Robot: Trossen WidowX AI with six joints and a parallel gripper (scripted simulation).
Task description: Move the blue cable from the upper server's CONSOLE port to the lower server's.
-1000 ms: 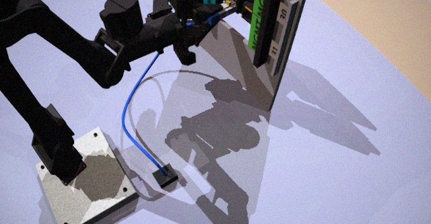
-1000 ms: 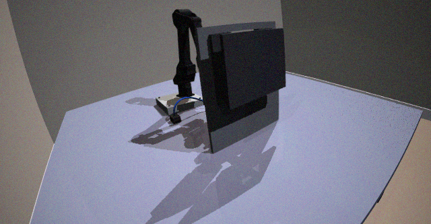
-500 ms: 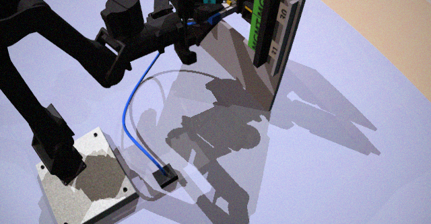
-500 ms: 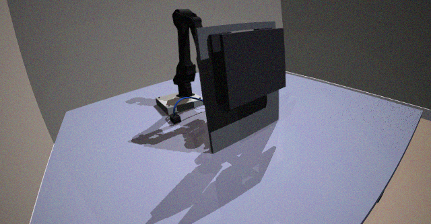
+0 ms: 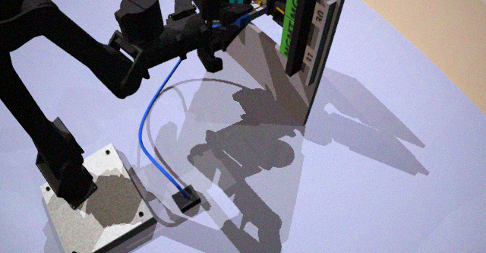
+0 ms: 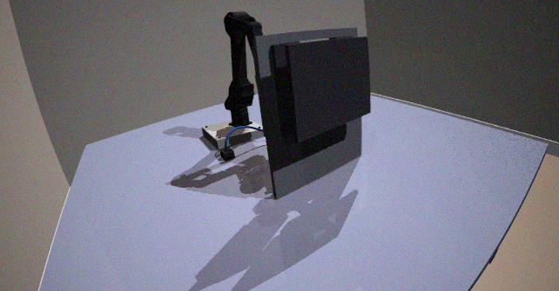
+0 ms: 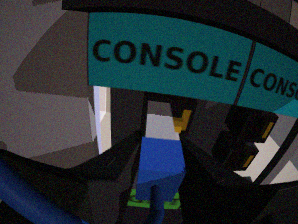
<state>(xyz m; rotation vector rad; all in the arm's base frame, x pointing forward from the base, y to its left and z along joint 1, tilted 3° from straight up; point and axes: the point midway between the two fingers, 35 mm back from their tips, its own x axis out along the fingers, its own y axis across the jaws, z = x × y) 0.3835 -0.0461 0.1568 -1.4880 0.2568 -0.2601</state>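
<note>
Right now the blue plug is right at my gripper tip. From my gripper tip the other things lie so: black anchor block (280 mm behind, 170 mm below, 110 mm to the right).
</note>
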